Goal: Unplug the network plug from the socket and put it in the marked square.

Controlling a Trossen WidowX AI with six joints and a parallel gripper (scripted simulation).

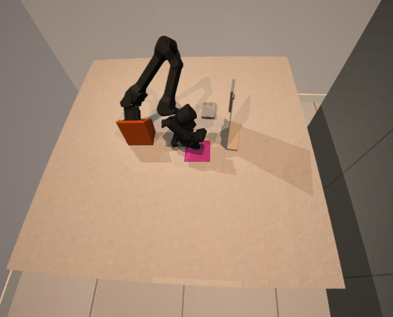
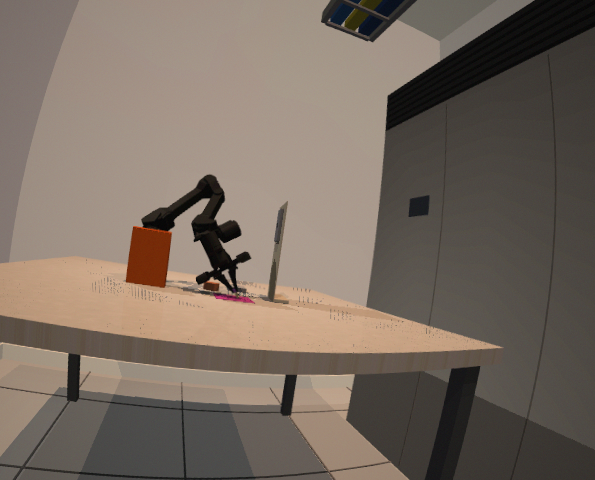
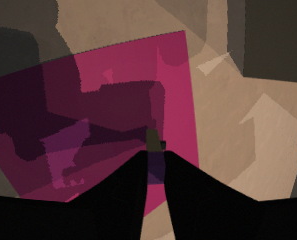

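Right now my gripper tip is 20 mm above the marked square and 10 mm past it. Round my gripper tip: plug (right at my gripper tip); then small orange-brown block (150 mm to the left, 60 mm behind, 10 mm below); then upright grey panel (150 mm ahead, 140 mm above, 90 mm to the left).
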